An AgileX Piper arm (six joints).
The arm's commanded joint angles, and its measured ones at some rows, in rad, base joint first. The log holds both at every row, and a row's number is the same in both.
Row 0, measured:
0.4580 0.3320 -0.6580 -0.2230 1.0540 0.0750
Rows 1 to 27, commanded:
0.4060 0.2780 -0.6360 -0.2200 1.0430 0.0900
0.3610 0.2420 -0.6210 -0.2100 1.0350 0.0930
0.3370 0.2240 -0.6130 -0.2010 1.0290 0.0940
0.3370 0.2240 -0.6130 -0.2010 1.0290 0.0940
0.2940 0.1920 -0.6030 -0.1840 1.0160 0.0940
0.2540 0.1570 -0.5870 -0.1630 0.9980 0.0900
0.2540 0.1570 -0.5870 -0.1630 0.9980 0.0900
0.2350 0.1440 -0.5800 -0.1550 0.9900 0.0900
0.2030 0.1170 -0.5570 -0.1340 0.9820 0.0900
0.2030 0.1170 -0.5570 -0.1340 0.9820 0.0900
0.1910 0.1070 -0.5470 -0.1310 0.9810 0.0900
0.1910 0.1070 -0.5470 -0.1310 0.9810 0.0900
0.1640 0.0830 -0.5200 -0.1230 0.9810 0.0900
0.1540 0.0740 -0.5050 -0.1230 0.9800 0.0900
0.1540 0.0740 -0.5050 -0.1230 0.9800 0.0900
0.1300 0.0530 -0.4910 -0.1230 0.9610 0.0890
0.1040 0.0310 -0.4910 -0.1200 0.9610 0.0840
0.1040 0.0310 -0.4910 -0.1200 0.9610 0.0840
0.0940 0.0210 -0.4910 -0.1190 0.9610 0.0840
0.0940 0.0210 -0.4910 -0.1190 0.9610 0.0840
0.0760 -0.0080 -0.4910 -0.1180 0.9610 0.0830
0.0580 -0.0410 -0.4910 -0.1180 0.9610 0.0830
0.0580 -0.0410 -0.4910 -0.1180 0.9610 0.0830
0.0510 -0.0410 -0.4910 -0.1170 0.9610 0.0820
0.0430 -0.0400 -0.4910 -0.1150 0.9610 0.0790
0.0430 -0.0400 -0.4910 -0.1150 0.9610 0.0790
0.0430 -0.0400 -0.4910 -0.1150 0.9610 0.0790
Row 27, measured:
0.0540 -0.0040 -0.4920 -0.1180 0.9740 0.0810
